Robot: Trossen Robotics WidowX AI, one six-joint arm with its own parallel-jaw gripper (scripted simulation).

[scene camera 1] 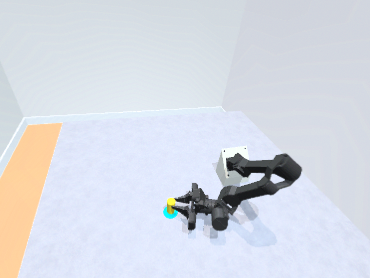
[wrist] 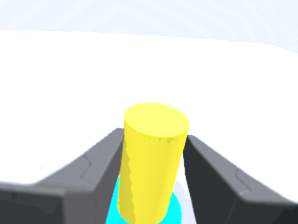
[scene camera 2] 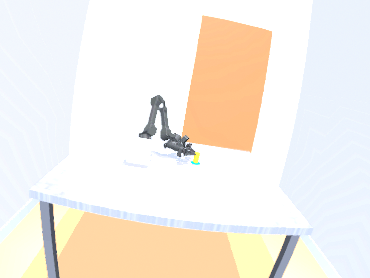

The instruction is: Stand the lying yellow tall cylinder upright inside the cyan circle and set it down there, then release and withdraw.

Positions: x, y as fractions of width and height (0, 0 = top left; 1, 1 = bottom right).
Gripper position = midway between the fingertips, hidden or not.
Note:
The gripper (scene camera 1: 0.46, 0.73) carries a yellow cylinder.
The gripper also shows in the wrist view (wrist: 0.52, 0.62).

